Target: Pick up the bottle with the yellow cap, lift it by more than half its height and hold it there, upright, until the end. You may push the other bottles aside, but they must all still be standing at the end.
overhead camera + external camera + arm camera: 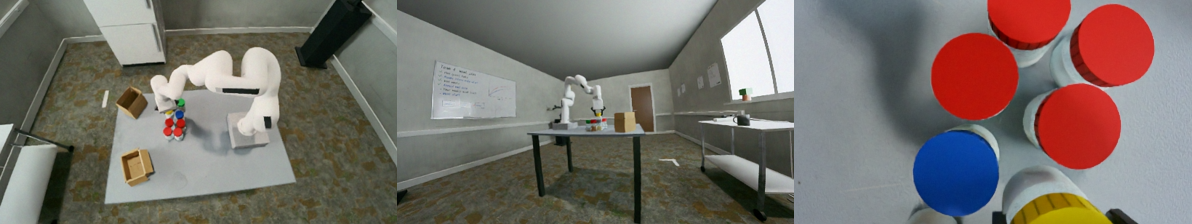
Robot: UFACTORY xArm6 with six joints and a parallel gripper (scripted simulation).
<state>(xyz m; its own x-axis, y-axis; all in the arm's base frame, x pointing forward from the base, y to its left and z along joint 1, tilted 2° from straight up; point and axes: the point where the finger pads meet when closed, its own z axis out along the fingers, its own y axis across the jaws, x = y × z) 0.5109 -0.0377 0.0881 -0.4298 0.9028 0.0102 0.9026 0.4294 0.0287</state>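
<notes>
The red-capped bottle lies 1 cm behind my hand, 6 cm to the left of it and 11 cm below it. Also, from my hand: green-capped bottle 6 cm behind, 9 cm to the right, 11 cm below.
</notes>
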